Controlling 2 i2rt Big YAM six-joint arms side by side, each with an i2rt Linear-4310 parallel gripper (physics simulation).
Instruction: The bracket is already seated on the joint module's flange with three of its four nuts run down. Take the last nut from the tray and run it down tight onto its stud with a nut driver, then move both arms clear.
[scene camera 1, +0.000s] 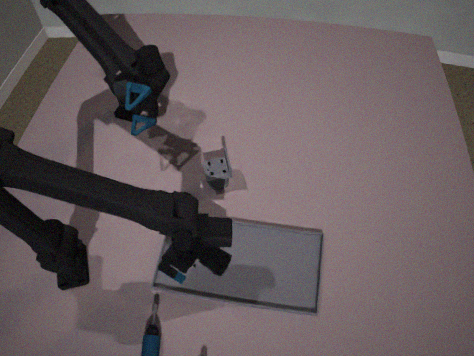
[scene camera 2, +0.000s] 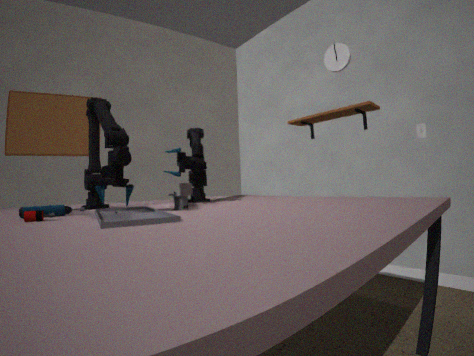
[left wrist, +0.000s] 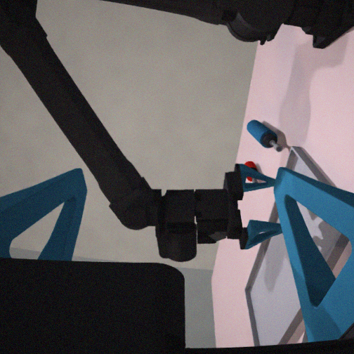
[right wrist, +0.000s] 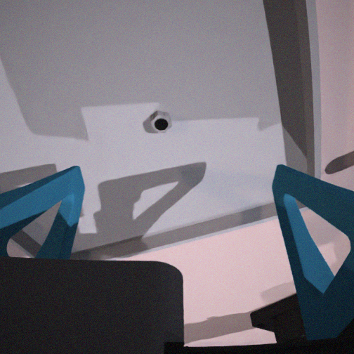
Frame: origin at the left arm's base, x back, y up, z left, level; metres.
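Seen in the pictures: left gripper, fingertip midpoint: (scene camera 1: 130, 122) (scene camera 2: 164, 161); right gripper, fingertip midpoint: (scene camera 2: 115, 204); left arm's base, origin of the base link: (scene camera 2: 198, 201); right arm's base, origin of the base link: (scene camera 1: 73, 266) (scene camera 2: 95, 208).
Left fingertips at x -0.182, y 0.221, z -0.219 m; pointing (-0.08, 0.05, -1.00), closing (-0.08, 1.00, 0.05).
Observation:
Pixels of each thing's top centre, then the offset from my left fingertips to it. "pt": a spot on its surface instead. Level surfaces: height alone.
- joint module, middle of its top: (scene camera 1: 216, 166) (scene camera 2: 180, 191) dy -0.147, dx -0.215, dz +0.035 m
- nut, middle of its top: (scene camera 1: 194, 265) dy -0.211, dx -0.252, dz -0.230 m
- grey tray, middle of its top: (scene camera 1: 239, 260) (scene camera 2: 128, 212) dy -0.205, dx -0.359, dz -0.181 m
- blue-handled driver, surface spot: (scene camera 1: 151, 345) pt dy -0.181, dx -0.241, dz -0.457 m
- red-handled driver, middle of its top: (scene camera 2: 39, 210) dy -0.186, dx -0.370, dz -0.481 m
- pink table, its level: dy -0.221 m
The grey bracket (scene camera 1: 218, 165) (scene camera 2: 185, 191) sits on the joint module (scene camera 1: 216, 184) (scene camera 2: 178, 203); four dark spots show on its face, too small to tell nuts from bare studs. The nut (scene camera 1: 194, 265) (right wrist: 160, 123) lies on the floor of the grey tray (scene camera 1: 319, 270) (scene camera 2: 140, 223) (left wrist: 253, 320) (right wrist: 315, 100). My right gripper (scene camera 2: 115, 203) (left wrist: 282, 203) (right wrist: 178, 175) is open and empty above the tray, with the nut ahead between its fingers in the right wrist view. My left gripper (scene camera 1: 142, 111) (scene camera 2: 166, 162) (left wrist: 179, 178) is open and empty, raised away from the bracket.
A blue-handled driver (scene camera 1: 151, 345) (scene camera 2: 47, 210) (left wrist: 261, 132) lies beside the tray, its shaft towards it. A red-handled driver (scene camera 2: 33, 216) (left wrist: 251, 168) lies near it; its tip shows at the bottom of scene camera 1. The right arm (scene camera 1: 100, 192) reaches across the pink table (scene camera 1: 390, 200).

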